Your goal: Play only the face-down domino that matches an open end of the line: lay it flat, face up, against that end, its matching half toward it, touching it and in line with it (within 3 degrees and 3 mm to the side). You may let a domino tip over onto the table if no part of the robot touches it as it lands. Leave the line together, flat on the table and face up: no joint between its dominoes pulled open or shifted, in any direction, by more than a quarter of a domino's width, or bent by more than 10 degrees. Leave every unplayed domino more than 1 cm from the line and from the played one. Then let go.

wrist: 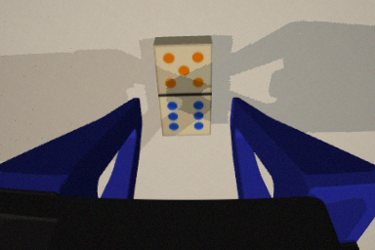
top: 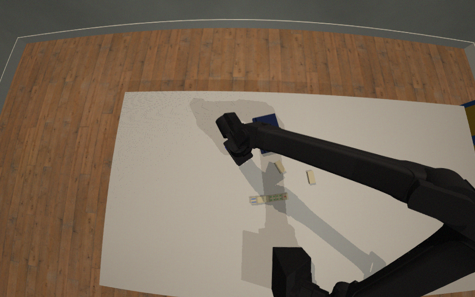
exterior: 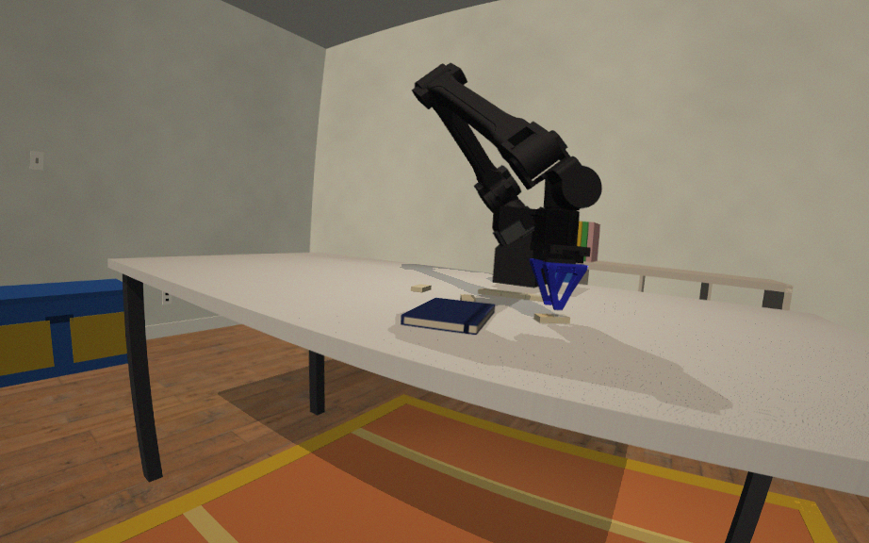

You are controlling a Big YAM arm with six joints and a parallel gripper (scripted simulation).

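My gripper is now 3 cm above the domino. From my hand the other things lie so: dark blue book: 14 cm to the right, 8 cm ahead, 2 cm below.
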